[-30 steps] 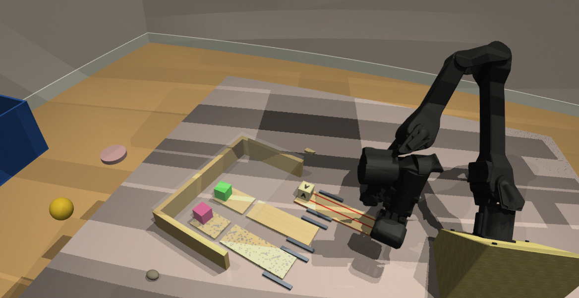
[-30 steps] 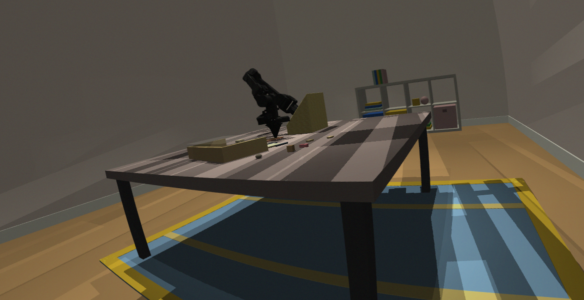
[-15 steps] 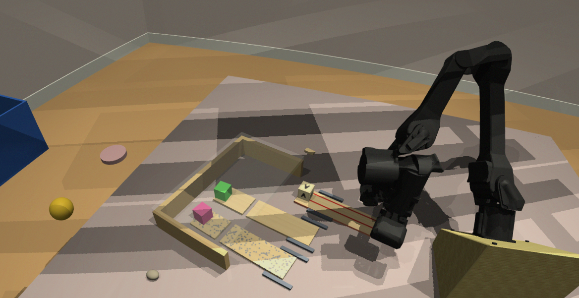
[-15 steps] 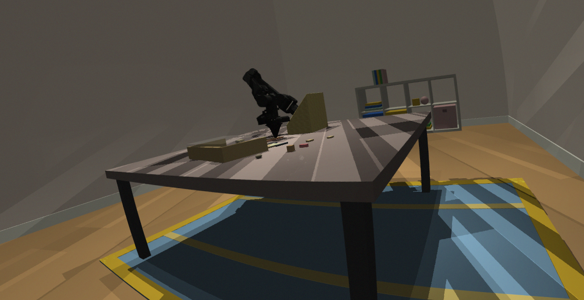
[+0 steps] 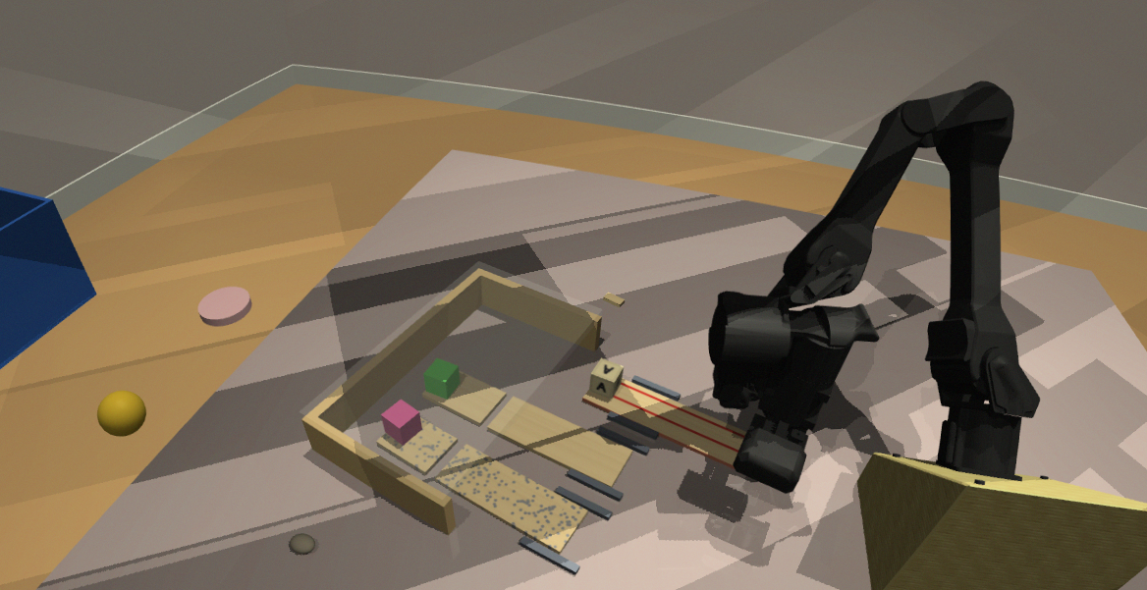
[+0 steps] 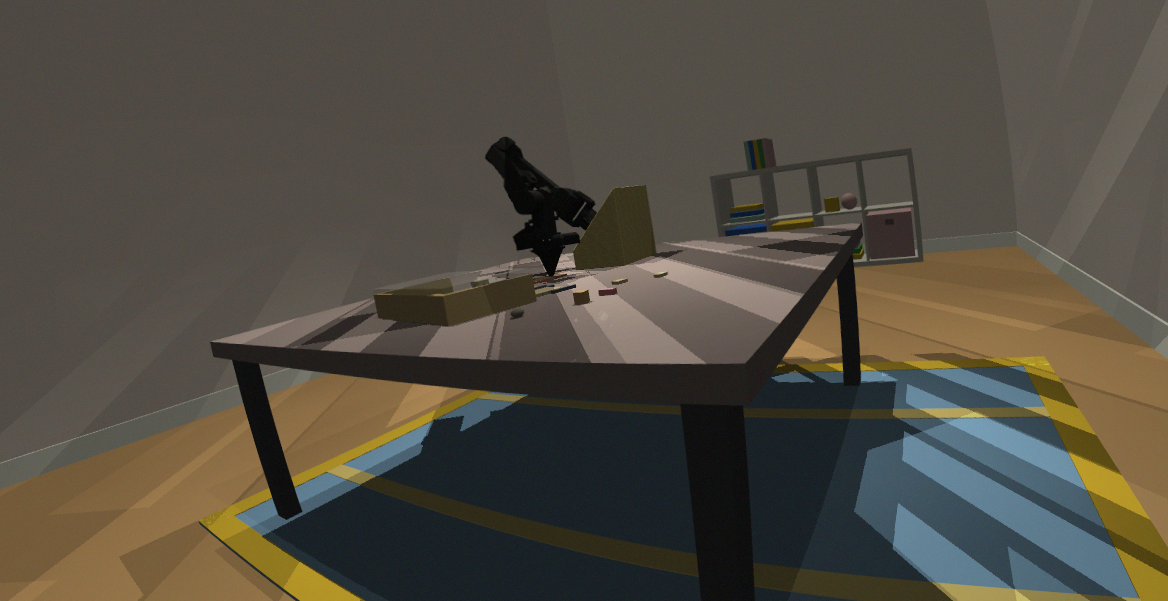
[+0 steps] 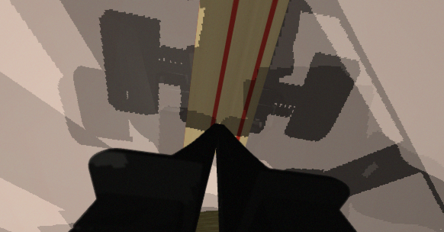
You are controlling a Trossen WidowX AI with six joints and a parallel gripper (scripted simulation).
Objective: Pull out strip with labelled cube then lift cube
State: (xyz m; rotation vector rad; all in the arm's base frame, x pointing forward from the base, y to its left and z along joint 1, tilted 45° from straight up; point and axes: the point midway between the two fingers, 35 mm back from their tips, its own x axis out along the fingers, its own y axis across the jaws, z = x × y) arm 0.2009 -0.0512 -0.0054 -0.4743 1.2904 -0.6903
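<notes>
Right now the strip is 90 mm ahead of my gripper tip and 20 mm to the right of it. Round my gripper tip: labelled cube: 200 mm ahead, 50 mm to the right, 20 mm above; then pebble: 420 mm ahead, 260 mm to the left.
</notes>
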